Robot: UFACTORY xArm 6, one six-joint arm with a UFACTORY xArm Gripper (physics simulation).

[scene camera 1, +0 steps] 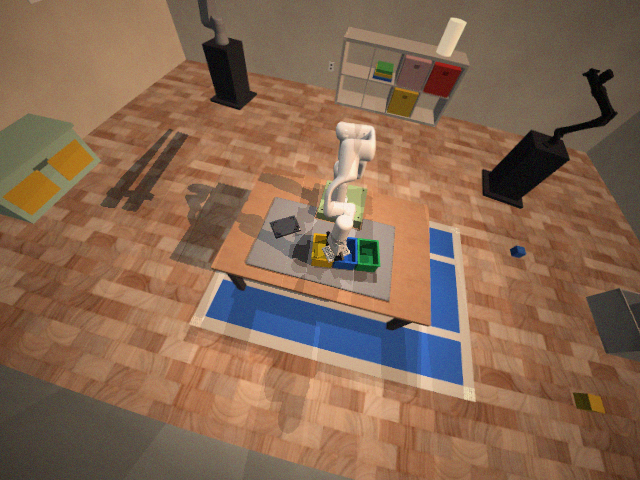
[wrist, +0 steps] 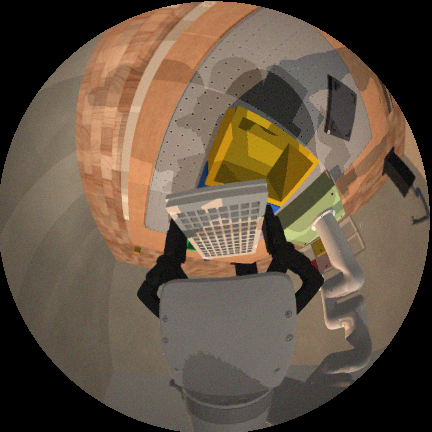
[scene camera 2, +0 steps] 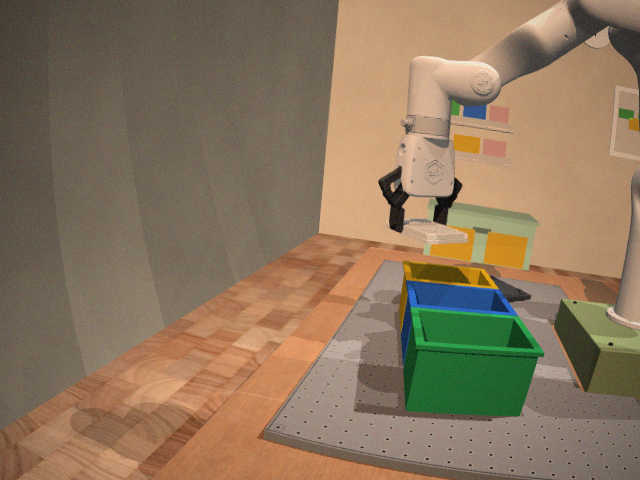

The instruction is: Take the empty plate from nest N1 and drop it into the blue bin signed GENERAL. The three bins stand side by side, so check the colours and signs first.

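Frame: origin at the arm's base, x ahead, y left, z up, level; centimetres.
Seen in the pictures: gripper, between the fingertips: (scene camera 1: 332, 252) (wrist: 220, 218) (scene camera 2: 418, 229); arm's base, origin of its link: (scene camera 1: 337, 199) (wrist: 322, 218) (scene camera 2: 634, 320).
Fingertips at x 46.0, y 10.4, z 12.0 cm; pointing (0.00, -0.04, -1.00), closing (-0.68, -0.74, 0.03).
Note:
Offsets run from my fingertips to a thing's top centre. Level surfaces: height alone.
My gripper (scene camera 2: 418, 224) (wrist: 220, 218) is shut on the pale gridded plate @[dx -1.6, dy +1.5, dz +1.2 cm] (scene camera 1: 329, 253) (scene camera 2: 436, 233) (wrist: 220, 212), which it holds roughly level, well above the bins. In scene camera 1 the plate overlaps the yellow and blue bins. The blue bin @[dx -9.7, dy +6.4, dz -8.3 cm] (scene camera 1: 345, 265) (scene camera 2: 457, 298) stands in the middle, between the yellow bin (scene camera 1: 317, 259) (scene camera 2: 439, 272) (wrist: 245, 150) and the green bin (scene camera 1: 368, 263) (scene camera 2: 470, 382). In the wrist view the plate hides most of the blue bin. No signs are readable. A dark flat nest @[dx -15.1, dy -34.7, dz -16.5 cm] (scene camera 1: 285, 226) (scene camera 2: 511, 290) (wrist: 342, 109) lies apart from the bins, with no plate on it; its label is not readable.
The bins stand on a grey perforated mat @[dz -18.3 cm] (scene camera 1: 374, 286) (scene camera 2: 330, 408) (wrist: 245, 42) on the wooden table @[dz -19.6 cm] (scene camera 1: 410, 248). The arm's green base block (scene camera 1: 357, 198) (scene camera 2: 610, 366) (wrist: 305, 220) stands behind the bins in scene camera 1.

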